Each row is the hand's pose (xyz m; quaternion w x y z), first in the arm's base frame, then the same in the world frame.
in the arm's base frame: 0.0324 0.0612 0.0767 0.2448 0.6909 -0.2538 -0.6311
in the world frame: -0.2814 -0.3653 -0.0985 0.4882 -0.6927 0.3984 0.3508
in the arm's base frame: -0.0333 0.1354 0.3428 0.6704 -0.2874 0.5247 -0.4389
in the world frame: -0.5052 -0.2975 0.0626 0.5578 0.4766 0.3716 -0.5688
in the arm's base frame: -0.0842 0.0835 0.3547 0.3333 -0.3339 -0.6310 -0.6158
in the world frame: -0.5445 -0.2637 0.0103 0.2243 0.1678 0.1919 0.9406
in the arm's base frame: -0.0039 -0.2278 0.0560 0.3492 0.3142 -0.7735 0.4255
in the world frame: -0.3802 -0.4089 -0.3698 0.0178 -0.2243 -0.9742 -0.0180
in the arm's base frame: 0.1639 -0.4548 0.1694 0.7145 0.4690 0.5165 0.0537
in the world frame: -0.5427 -0.6392 -0.4843 0.5669 0.7983 -0.1952 0.0572
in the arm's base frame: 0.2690 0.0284 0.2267 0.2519 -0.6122 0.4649 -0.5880
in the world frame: -0.3908 -0.6102 -0.0111 0.2860 0.1436 0.7166 -0.6197
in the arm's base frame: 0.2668 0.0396 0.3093 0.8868 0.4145 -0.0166 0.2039
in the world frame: -0.4618 -0.6099 0.0326 0.5553 0.4950 -0.6552 -0.1318
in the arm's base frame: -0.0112 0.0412 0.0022 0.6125 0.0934 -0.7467 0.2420
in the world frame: -0.2288 -0.3246 -0.1570 0.1939 -0.1945 -0.8934 -0.3556
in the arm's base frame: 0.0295 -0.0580 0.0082 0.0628 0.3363 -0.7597 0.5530
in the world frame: -0.2657 -0.3913 -0.2326 0.1164 0.3542 0.9004 -0.2242
